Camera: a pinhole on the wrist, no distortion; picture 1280 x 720 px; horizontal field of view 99.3 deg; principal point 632.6 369.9 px. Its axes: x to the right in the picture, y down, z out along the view. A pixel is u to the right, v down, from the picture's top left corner.
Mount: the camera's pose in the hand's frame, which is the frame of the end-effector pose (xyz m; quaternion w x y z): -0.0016 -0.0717 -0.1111 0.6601 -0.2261 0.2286 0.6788
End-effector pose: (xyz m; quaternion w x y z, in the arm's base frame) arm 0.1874 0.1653 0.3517 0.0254 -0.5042 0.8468 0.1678
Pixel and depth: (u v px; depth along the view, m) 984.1 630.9 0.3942
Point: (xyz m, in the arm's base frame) -0.0365 0.5082 0.4427
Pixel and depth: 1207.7 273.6 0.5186
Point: -0.4315 0.3892 0.5451
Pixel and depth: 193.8 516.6 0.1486
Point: 0.2632 0.1898 0.2644
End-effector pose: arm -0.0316 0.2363 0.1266 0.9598 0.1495 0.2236 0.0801
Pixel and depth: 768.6 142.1 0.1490
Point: 0.0090 0.3006 0.1049
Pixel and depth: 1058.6 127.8 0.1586
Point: -0.0129 0.3840 0.0878
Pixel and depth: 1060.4 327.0 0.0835
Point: -0.0703 0.2878 0.0629
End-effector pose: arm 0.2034 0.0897 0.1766 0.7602 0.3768 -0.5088 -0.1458
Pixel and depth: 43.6 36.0 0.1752
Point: 0.1445 -0.1133 0.1964
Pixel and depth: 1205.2 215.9 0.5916
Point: 0.1611 0.5406 0.8365
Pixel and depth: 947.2 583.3 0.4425
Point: -0.0178 0.4317 0.3575
